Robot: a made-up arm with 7 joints. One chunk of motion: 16 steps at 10 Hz.
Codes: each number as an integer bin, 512 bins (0 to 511) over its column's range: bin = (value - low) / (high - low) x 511, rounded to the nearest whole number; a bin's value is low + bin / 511 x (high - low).
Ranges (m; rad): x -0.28..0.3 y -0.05..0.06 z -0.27..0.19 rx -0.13..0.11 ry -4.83..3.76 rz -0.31..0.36
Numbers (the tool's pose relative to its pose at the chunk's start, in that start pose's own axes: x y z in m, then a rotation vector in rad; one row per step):
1: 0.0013 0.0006 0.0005 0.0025 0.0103 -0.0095
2: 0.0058 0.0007 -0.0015 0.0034 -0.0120 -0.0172
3: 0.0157 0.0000 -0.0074 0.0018 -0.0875 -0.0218
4: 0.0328 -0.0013 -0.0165 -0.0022 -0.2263 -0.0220
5: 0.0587 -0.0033 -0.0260 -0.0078 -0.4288 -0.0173
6: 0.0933 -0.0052 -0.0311 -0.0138 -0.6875 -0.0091
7: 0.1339 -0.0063 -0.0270 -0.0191 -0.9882 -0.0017
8: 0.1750 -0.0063 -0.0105 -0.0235 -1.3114 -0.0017
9: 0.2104 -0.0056 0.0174 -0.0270 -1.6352 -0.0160
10: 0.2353 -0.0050 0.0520 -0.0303 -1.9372 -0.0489
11: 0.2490 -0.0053 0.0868 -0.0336 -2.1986 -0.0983
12: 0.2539 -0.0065 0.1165 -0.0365 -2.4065 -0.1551
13: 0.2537 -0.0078 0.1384 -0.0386 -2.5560 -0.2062
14: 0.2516 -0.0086 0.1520 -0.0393 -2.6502 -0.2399
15: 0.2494 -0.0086 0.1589 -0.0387 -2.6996 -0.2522
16: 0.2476 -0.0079 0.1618 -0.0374 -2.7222 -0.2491
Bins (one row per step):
1: 248 235 300 282 288 229
2: 252 236 298 284 287 223
3: 261 232 292 281 282 220
4: 276 226 282 272 274 220
5: 298 217 271 260 262 223
6: 329 208 265 247 246 229
7: 365 203 270 236 229 235
8: 401 203 288 227 209 235
9: 432 206 319 219 190 224
10: 454 209 358 212 172 199
11: 466 208 396 205 157 161
12: 470 202 429 199 144 118
13: 470 196 454 195 135 79
14: 468 192 469 193 130 53
15: 466 192 476 194 127 44
16: 465 196 480 197 125 46

